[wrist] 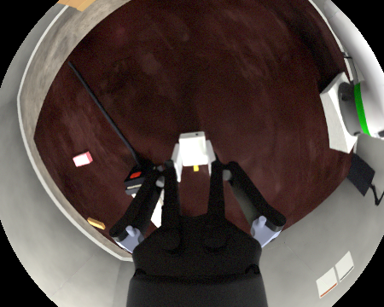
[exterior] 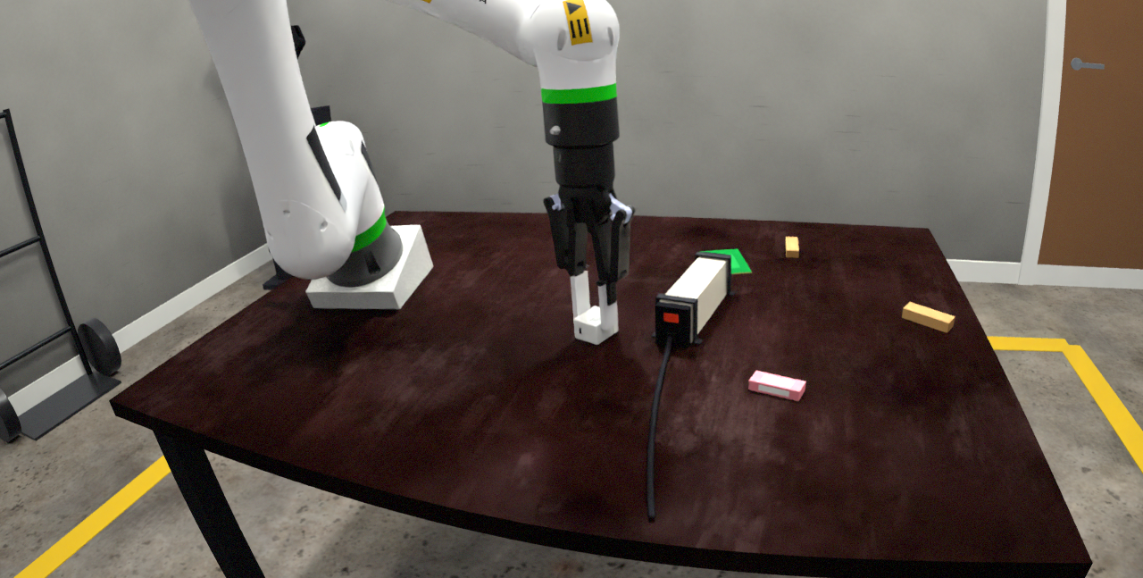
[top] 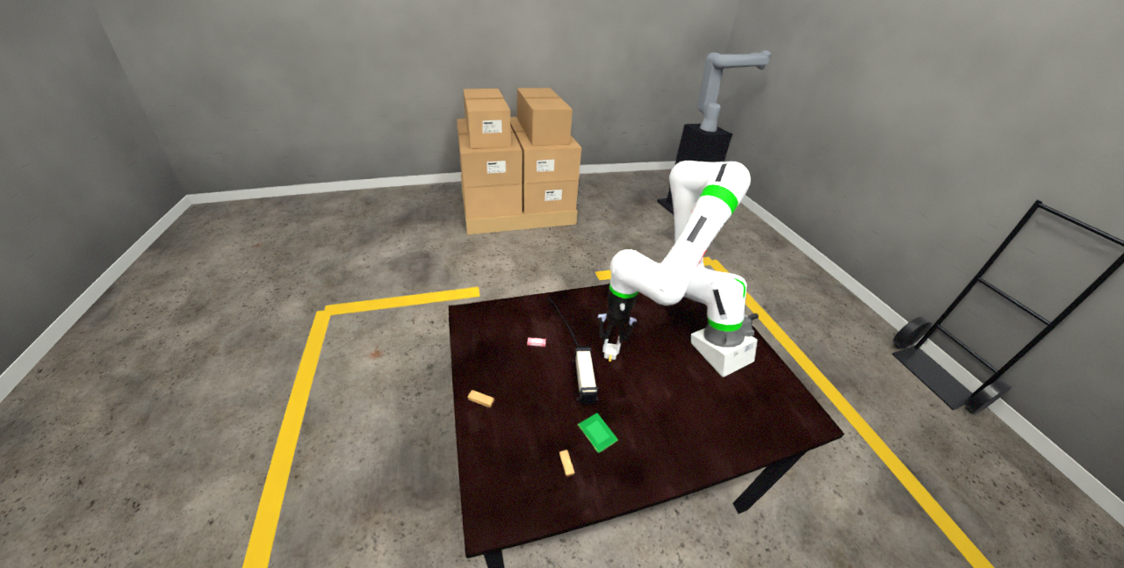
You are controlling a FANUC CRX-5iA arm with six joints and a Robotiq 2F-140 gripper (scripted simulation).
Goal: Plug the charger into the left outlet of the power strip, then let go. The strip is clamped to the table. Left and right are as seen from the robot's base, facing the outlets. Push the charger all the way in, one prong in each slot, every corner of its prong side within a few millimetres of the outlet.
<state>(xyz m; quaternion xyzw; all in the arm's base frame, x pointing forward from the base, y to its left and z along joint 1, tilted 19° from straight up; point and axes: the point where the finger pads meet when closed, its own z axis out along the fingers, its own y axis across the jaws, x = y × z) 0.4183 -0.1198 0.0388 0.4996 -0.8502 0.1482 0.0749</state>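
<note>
My gripper is now 10 cm short of the red switch, 3 cm to the left of it and 1 cm above it. The rest, counted from my hand: power strip 15 cm ahead, 6 cm to the left, 2 cm below; then white charger 1 cm to the left, 4 cm below; then flat piece 18 cm ahead, 26 cm to the left, 5 cm below.
</note>
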